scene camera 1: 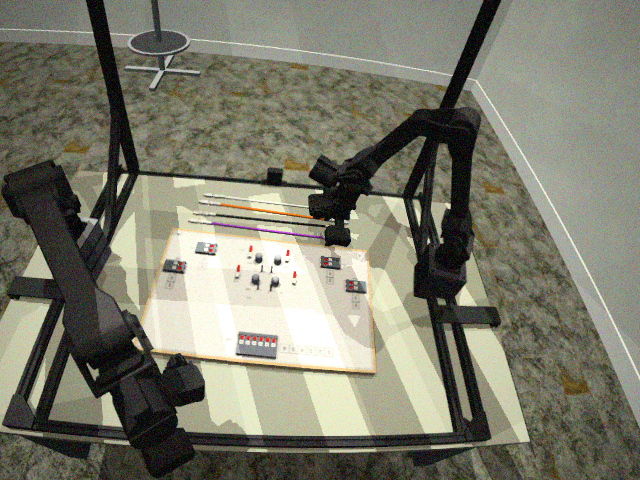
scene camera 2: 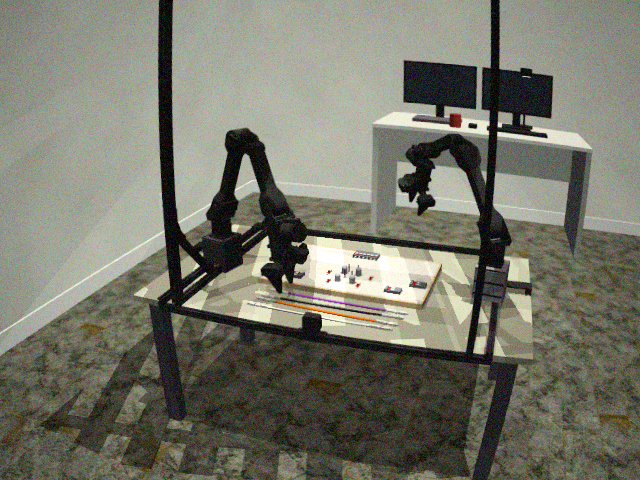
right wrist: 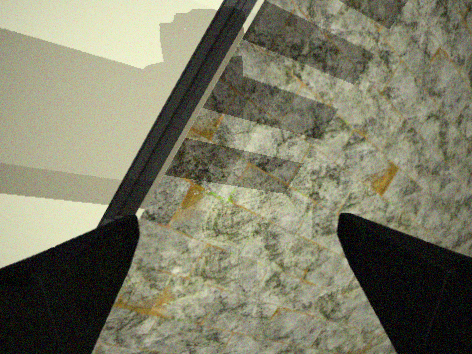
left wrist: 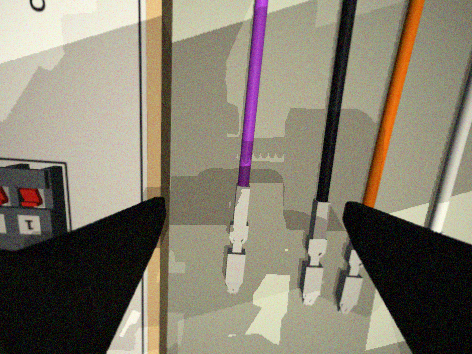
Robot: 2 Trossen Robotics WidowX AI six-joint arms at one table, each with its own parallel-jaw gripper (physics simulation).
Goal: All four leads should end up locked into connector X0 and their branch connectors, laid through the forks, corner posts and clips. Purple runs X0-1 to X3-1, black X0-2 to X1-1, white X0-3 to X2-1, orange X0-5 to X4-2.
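Places are measured from the left arm's base along level axes (x ahead, y left, z up), in centimetres.
Pixels of known places: left gripper, fingertip midpoint: [scene camera 1: 326, 232] [scene camera 2: 285, 288] [left wrist: 254, 208]; right gripper, fingertip midpoint: [scene camera 2: 414, 208] [right wrist: 239, 224]; left arm's base at its link origin: [scene camera 1: 447, 261] [scene camera 2: 221, 235]; right arm's base at its link origin: [scene camera 2: 493, 263].
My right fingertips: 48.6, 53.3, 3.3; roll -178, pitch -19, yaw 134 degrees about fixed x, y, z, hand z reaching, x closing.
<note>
Ahead of a thing's pixels: the offset from my right fingertips to its middle, as dx, dy, dz. "spot": to the spot under its first point.
Purple lead [scene camera 1: 268, 229] [scene camera 2: 336, 301] [left wrist: 251, 95], black lead [scene camera 1: 268, 220] [left wrist: 336, 100], orange lead [scene camera 1: 268, 210] [left wrist: 392, 110] and white lead [scene camera 1: 258, 200] [left wrist: 452, 155] lie side by side on the table beyond the board in scene camera 1. Connector X0 @(spot: -8.3, -22.8, -11.6) [scene camera 1: 256, 351] [scene camera 2: 366, 255] sits at the board's near edge there. Branch connectors @(+11.5, -46.2, -11.6) [scene camera 1: 206, 248] @(+16.9, -38.8, -11.6) [scene camera 1: 174, 266] [scene camera 1: 330, 262] [scene camera 1: 355, 285] stand at its sides; their labels are unreadable. My left gripper [scene camera 1: 330, 222] [scene camera 2: 285, 285] [left wrist: 254, 208] is open above the plug ends of the purple and black leads. My right gripper [scene camera 1: 178, 418] [scene camera 2: 417, 205] [right wrist: 239, 224] is open, raised near the table's front edge.
The board @(-6.0, -37.4, -13.4) [scene camera 1: 206, 320] carries grey posts @(-2.1, -46.9, -11.5) [scene camera 1: 258, 257] @(-7.8, -41.2, -11.5) [scene camera 1: 275, 281] and red-tipped pieces [scene camera 1: 294, 277] [scene camera 1: 237, 271] around its upper middle. A black frame bar [scene camera 1: 268, 440] [right wrist: 175, 115] runs along the table's edge. A small black box @(spot: +1.4, -76.6, -9.9) [scene camera 1: 275, 175] [scene camera 2: 311, 322] sits on the opposite bar, beyond the leads.
</note>
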